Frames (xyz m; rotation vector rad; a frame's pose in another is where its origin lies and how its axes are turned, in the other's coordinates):
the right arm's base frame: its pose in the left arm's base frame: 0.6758 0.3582 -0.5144 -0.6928 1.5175 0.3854
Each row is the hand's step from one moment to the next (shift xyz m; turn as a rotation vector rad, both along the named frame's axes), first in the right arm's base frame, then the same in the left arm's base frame.
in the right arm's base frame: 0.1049 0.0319 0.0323 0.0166 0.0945 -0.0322
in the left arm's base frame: 0.0096 0.0248 -0.1112 -0.0839 0.0481 -0.0300
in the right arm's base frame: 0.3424 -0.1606 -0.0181 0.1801 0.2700 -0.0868
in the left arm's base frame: 0.1032 -0.1965 -0.3068 -0.2295 0.1159 -0.2163
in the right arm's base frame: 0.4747 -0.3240 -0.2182 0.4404 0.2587 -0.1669
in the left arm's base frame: 0.0578 -0.4703 -0.3917 -0.2724 0.0085 -0.4631
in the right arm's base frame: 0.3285 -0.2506 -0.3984 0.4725 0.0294 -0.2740
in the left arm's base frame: -0.1347 -0.5008 -0.2460 -0.2088 -0.2380 -0.4461
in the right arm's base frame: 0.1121 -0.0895 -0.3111 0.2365 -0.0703 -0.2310
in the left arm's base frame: -0.1789 -0.2839 -0.0687 -0.1234 -0.2423 -0.2008
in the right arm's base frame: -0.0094 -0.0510 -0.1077 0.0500 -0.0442 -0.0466
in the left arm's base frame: -0.0515 -0.1044 0.0270 -0.0058 -0.0720 -0.0376
